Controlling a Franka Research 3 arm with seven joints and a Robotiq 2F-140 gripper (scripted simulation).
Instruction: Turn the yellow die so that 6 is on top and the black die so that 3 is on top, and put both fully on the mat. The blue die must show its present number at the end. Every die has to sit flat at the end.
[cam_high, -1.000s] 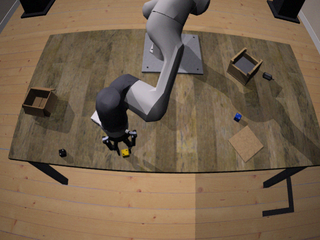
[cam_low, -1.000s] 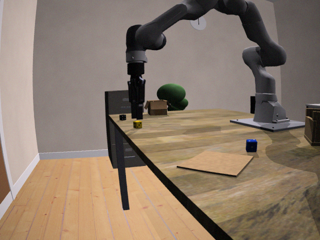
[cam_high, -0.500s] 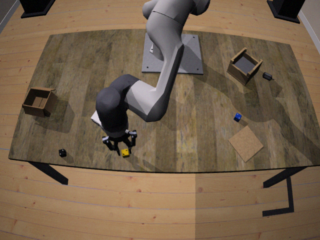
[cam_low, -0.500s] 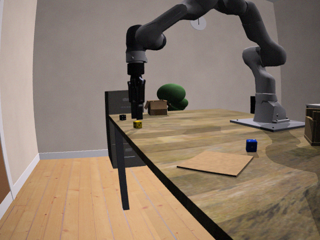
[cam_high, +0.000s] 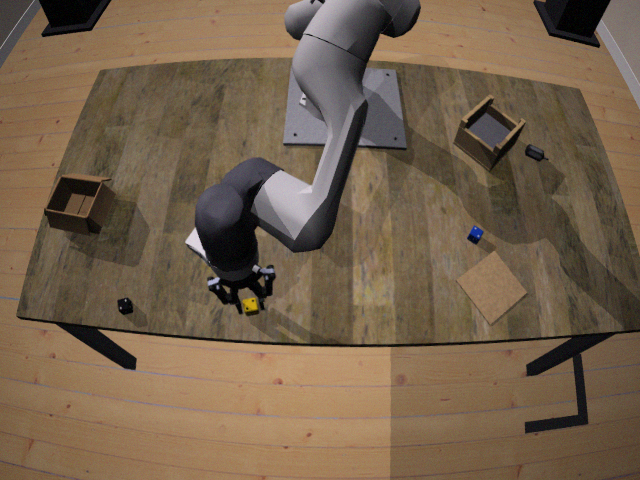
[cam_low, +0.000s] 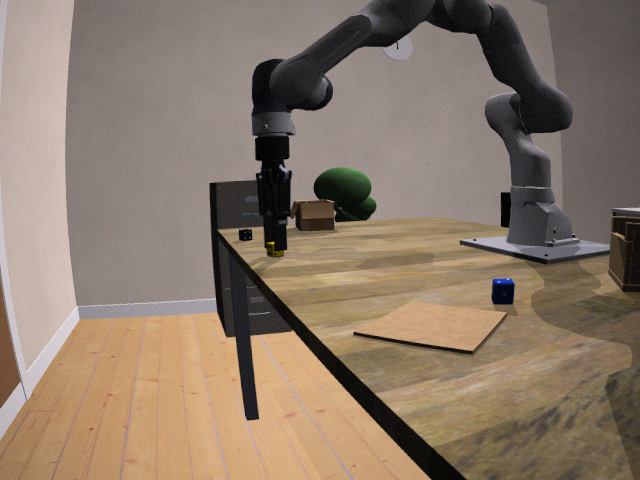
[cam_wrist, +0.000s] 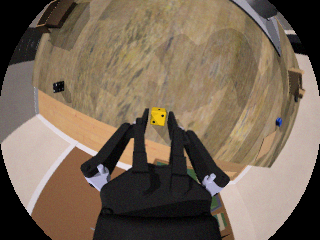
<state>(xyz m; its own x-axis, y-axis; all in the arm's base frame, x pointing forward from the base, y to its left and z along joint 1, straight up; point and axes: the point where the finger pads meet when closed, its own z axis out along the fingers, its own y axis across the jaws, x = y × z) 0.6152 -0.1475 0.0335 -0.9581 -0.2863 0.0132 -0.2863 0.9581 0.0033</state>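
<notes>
My hand is 3 cm above the yellow die. The rest, counted from my hand: cardboard box 22 cm behind, 51 cm to the right; blue die 22 cm behind, 52 cm to the left, 3 cm below; black die 3 cm ahead, 31 cm to the right, 3 cm below.
</notes>
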